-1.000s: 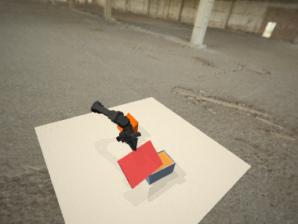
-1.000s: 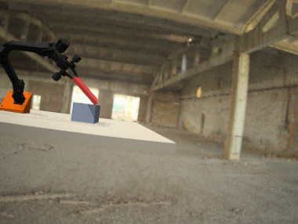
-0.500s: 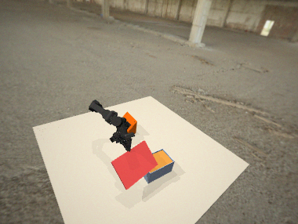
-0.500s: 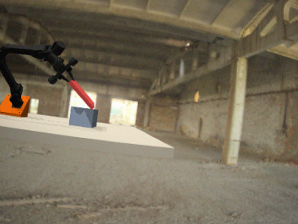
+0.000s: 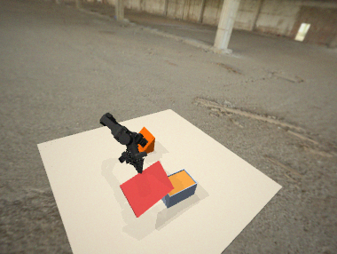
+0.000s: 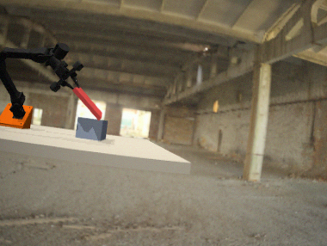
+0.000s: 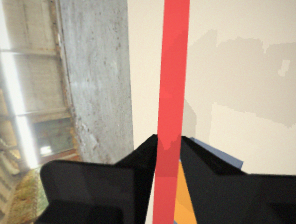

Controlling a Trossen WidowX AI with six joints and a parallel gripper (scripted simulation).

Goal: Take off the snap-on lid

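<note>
My gripper tip is now 6 cm short of the red lid, 5 cm above it and 2 cm to the right of it. From my gripper tip the other things lie so: storage box (22 cm to the left, 18 cm below, 7 cm ahead).
</note>
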